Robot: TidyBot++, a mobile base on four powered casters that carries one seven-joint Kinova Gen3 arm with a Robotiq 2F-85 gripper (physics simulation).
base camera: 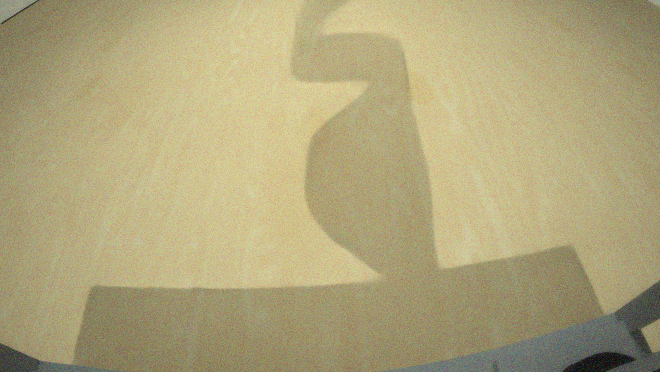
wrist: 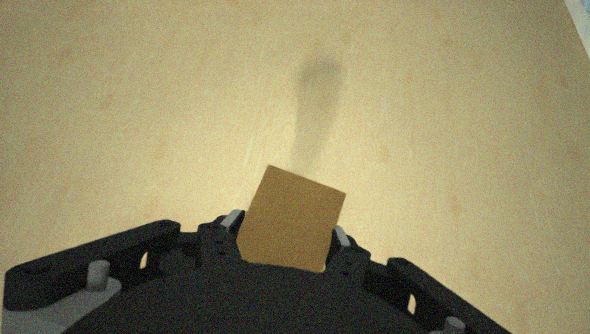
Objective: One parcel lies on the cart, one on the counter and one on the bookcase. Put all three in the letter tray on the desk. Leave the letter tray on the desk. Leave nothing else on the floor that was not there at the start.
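Places are measured from the arm's base along level axes (x ahead, y left, z up), in millimetres.
Where they show: gripper, fingertip midpoint: (wrist: 285, 232).
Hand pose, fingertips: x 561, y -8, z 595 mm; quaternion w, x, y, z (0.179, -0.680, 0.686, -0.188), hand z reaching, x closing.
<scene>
After its pixels a point has its place.
A brown, box-shaped parcel (wrist: 292, 220) @(x 565, y -10, z 612 mm) is held between the two fingertips of my gripper (wrist: 285, 232) @(x 561, y -8, z 595 mm) in the wrist view, turned slightly askew. My gripper is shut on it, high above the wooden floor. The lower part of the parcel is hidden by the gripper's body. The letter tray, the desk, the cart, the counter, the bookcase and the other parcels do not show in either view.
Wood-coloured floor (base camera: 200, 175) @(x 447, y 157, z -397 mm) (wrist: 150, 100) @(x 1322, y 737, z -397 mm) spreads through both views, with the arm's and base's shadow (base camera: 370, 165) @(x 438, y -73, z -397 mm) across it. A pale edge (wrist: 580, 22) @(x 2555, y -1904, z -362 mm) shows at the top right of the wrist view. Part of my blue-grey base (base camera: 550, 345) @(x 141, y -155, z -281 mm) shows along the bottom.
</scene>
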